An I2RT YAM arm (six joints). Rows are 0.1 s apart.
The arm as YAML. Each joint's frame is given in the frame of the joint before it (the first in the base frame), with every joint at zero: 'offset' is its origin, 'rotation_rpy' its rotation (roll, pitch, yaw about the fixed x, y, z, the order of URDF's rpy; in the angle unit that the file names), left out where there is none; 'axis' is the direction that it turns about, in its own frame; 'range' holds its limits. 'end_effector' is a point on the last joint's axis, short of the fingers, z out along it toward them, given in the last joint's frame.
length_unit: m
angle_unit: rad
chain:
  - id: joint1
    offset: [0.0, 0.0, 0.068]
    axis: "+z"
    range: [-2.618, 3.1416]
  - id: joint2
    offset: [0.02, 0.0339, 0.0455]
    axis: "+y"
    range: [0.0, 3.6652]
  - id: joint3
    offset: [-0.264, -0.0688, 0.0]
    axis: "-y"
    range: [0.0, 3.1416]
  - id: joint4
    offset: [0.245, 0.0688, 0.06]
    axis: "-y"
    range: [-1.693, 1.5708]
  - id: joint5
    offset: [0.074, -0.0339, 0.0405]
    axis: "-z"
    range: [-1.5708, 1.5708]
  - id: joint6
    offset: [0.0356, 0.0, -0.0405]
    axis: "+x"
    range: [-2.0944, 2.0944]
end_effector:
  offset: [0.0, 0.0, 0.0]
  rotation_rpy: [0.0, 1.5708, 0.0]
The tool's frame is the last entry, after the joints.
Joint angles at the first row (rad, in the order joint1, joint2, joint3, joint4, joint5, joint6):
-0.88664, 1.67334, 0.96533, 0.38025, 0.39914, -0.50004
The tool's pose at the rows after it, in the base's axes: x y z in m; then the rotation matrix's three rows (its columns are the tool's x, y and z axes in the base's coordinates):
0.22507 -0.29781 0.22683; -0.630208 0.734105 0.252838; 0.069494 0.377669 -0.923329; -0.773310 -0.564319 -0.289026
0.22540 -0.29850 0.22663; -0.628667 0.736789 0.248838; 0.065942 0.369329 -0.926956; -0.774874 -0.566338 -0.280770
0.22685 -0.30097 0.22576; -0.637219 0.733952 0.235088; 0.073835 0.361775 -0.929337; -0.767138 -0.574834 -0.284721
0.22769 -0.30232 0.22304; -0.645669 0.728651 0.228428; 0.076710 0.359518 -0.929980; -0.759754 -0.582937 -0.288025
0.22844 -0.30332 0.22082; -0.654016 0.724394 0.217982; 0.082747 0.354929 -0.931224; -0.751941 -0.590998 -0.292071
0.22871 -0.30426 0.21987; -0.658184 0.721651 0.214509; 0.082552 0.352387 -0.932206; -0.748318 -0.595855 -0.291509
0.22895 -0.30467 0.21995; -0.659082 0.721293 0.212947; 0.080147 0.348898 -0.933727; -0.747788 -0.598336 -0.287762
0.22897 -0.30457 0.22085; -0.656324 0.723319 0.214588; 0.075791 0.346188 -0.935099; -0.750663 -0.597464 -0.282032
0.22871 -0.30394 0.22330; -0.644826 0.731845 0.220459; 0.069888 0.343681 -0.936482; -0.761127 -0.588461 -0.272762
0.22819 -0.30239 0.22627; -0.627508 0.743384 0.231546; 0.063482 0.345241 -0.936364; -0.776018 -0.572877 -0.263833
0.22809 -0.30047 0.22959; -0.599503 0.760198 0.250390; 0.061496 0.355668 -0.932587; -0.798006 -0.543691 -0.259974
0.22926 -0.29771 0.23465; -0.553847 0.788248 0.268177; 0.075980 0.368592 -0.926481; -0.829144 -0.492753 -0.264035
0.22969 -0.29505 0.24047; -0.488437 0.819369 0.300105; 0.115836 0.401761 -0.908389; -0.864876 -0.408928 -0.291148
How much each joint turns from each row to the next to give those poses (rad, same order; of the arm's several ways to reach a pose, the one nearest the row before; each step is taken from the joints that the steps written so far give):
-0.00001, 0.00177, -0.00710, 0.01773, -0.00110, -0.00308
0.00003, 0.00400, -0.00042, 0.01303, 0.00589, -0.00266
-0.00001, 0.01211, 0.01249, -0.00679, 0.01325, -0.00527
-0.00001, 0.01079, 0.00222, 0.00387, 0.00609, -0.00750
0.00076, 0.00882, 0.00288, -0.00037, 0.01048, -0.00565
-0.00077, 0.00525, 0.00170, 0.00374, 0.00293, -0.00554
0.00002, 0.00195, 0.00079, 0.00515, 0.00241, -0.00349
0.00018, -0.00149, -0.00073, 0.00595, -0.00028, -0.00061
0.00019, -0.00637, -0.00150, 0.00645, -0.00387, 0.00780
0.00077, -0.01073, -0.00417, 0.00498, -0.00879, 0.01461
0.00154, -0.01230, -0.00195, -0.00368, -0.01709, 0.03034
0.00590, -0.01547, 0.00658, -0.02495, -0.01349, 0.05944
0.00217, -0.01992, 0.01573, -0.06165, -0.03677, 0.09437

